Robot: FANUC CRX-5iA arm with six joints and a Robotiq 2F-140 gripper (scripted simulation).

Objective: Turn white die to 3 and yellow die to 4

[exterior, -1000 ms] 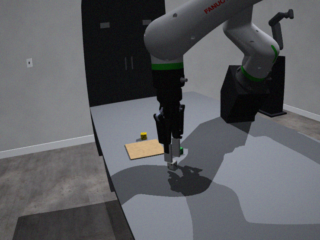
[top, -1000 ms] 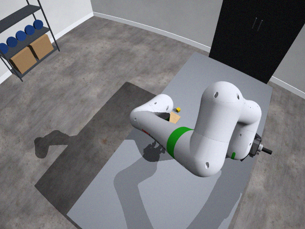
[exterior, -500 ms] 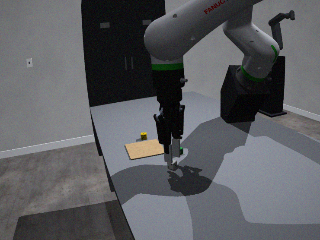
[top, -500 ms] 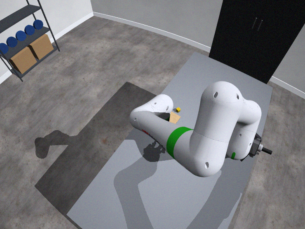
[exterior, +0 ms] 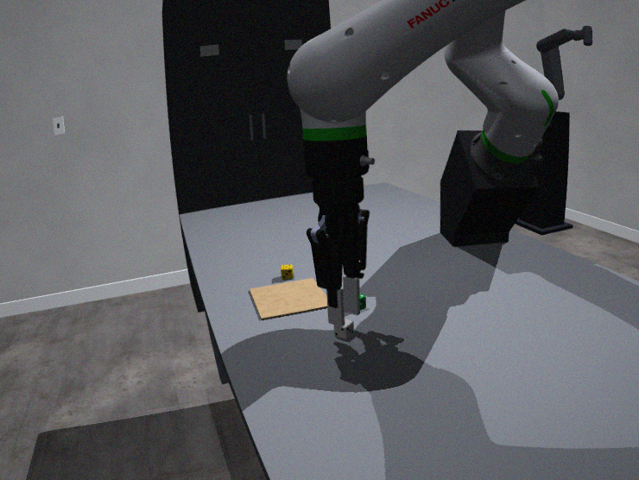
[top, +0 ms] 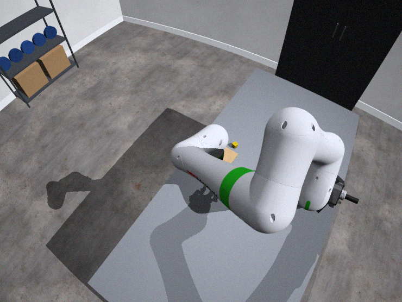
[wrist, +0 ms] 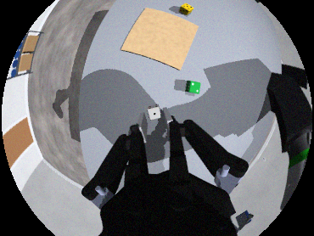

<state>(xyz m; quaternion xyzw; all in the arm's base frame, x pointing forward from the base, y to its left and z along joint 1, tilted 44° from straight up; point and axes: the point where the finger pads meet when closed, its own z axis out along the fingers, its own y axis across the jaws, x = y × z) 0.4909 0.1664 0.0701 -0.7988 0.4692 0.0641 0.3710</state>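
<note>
Now: the white die 5 cm below my hand. Also, from my hand: tan mat (5 cm ahead, 18 cm to the right, 6 cm below); green die (6 cm behind, 9 cm to the right, 5 cm below); yellow die (3 cm ahead, 29 cm to the right, 5 cm below).
</note>
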